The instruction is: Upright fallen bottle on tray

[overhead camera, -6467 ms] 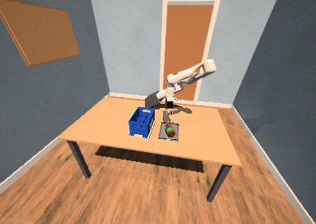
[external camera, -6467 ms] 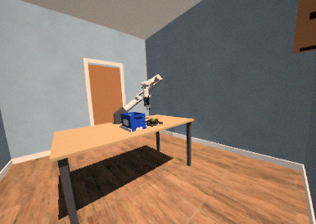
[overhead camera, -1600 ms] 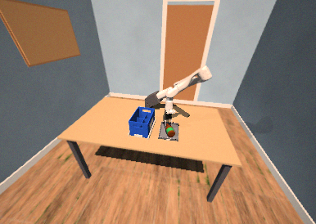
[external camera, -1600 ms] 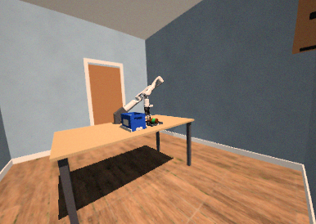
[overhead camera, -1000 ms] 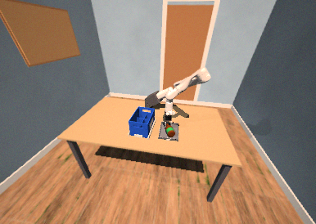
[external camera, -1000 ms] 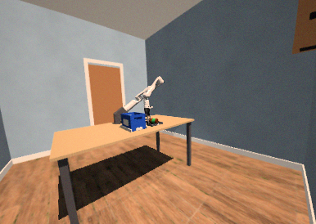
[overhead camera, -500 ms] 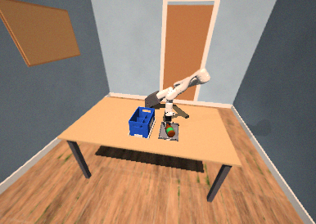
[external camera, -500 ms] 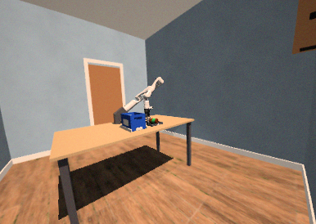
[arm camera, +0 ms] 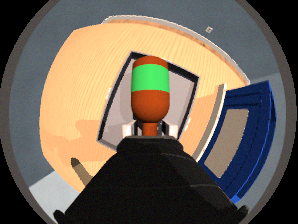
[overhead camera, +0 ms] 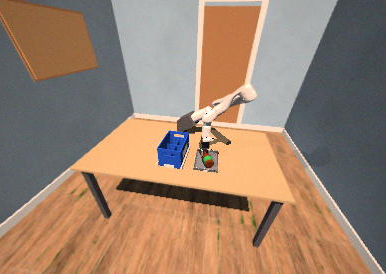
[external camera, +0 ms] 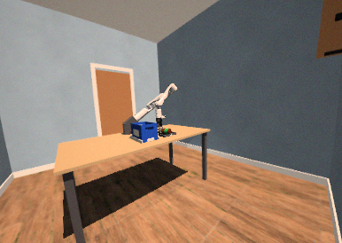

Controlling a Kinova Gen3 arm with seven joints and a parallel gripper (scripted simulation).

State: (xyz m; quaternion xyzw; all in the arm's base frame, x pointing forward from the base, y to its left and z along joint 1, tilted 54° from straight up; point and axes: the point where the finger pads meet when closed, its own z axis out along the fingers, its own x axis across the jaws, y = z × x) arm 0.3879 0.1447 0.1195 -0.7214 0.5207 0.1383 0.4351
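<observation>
My hand is 30 mm short of the tray, 30 mm above it and 20 mm to the right of it. The rest, counted from my hand: blue crate: 260 mm to the right, 50 mm ahead, 40 mm above; then bottle: 40 mm ahead, 20 mm to the left, 10 mm below.
</observation>
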